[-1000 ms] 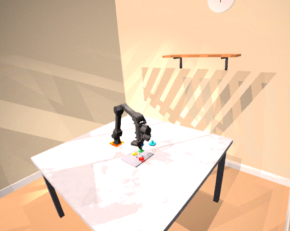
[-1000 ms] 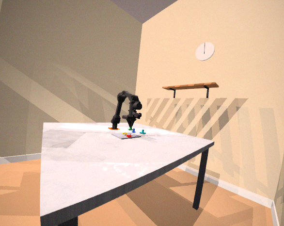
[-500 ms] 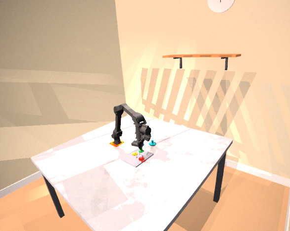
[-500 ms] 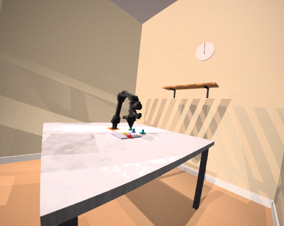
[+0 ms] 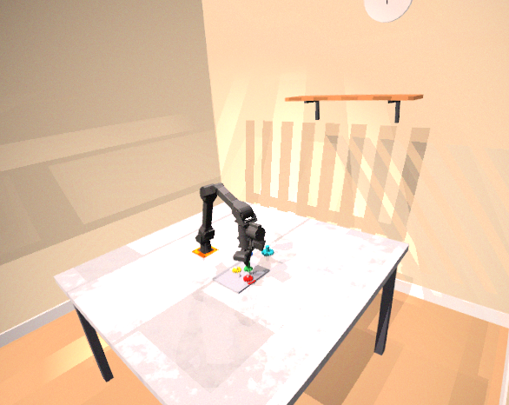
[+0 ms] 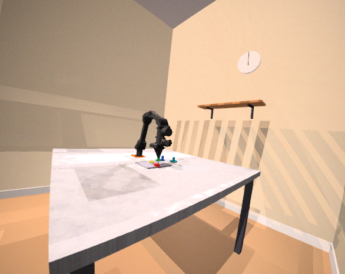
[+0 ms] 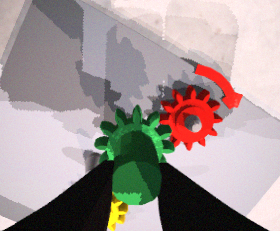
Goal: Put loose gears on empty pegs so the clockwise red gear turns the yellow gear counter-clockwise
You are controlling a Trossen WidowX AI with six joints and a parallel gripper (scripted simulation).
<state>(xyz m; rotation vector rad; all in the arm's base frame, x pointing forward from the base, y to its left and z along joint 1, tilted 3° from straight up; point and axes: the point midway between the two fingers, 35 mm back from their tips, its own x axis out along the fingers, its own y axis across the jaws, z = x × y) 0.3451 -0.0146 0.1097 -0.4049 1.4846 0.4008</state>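
My gripper tip is 20 mm short of the red gear, 30 mm to the left of it and 50 mm above it. Round my gripper tip: green gear (10 mm below); then yellow gear (70 mm behind, 10 mm to the right, 50 mm below); then small blue gear (140 mm behind, 130 mm to the left, 50 mm below).
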